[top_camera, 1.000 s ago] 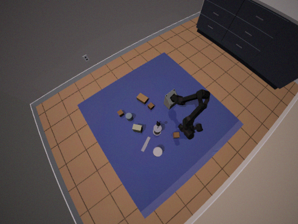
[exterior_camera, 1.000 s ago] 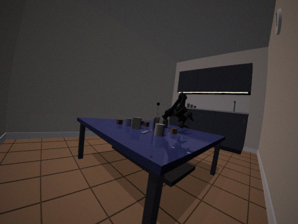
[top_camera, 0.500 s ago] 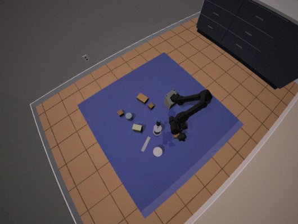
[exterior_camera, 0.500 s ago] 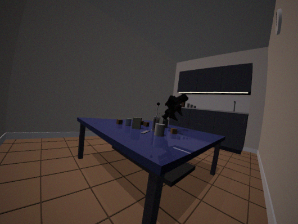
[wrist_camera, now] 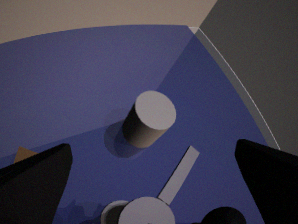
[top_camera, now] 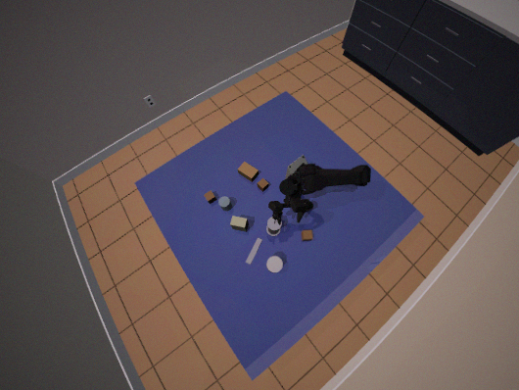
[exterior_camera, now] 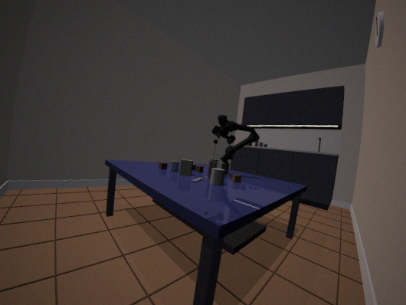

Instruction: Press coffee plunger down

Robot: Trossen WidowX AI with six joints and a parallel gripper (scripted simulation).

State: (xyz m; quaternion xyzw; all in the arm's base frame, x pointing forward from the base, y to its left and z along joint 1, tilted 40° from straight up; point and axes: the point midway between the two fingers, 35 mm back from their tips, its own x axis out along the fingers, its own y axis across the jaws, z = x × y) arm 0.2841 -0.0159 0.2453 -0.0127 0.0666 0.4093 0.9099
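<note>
The coffee press is 80 mm to the right of my gripper tip and 150 mm below it. From my gripper tip the other things lie so: pale blue cup: 110 mm ahead, 360 mm to the right, 240 mm below; flat grey strip: 180 mm ahead, 60 mm to the right, 280 mm below; white cylinder: 150 mm ahead, 70 mm to the left, 230 mm below.
</note>
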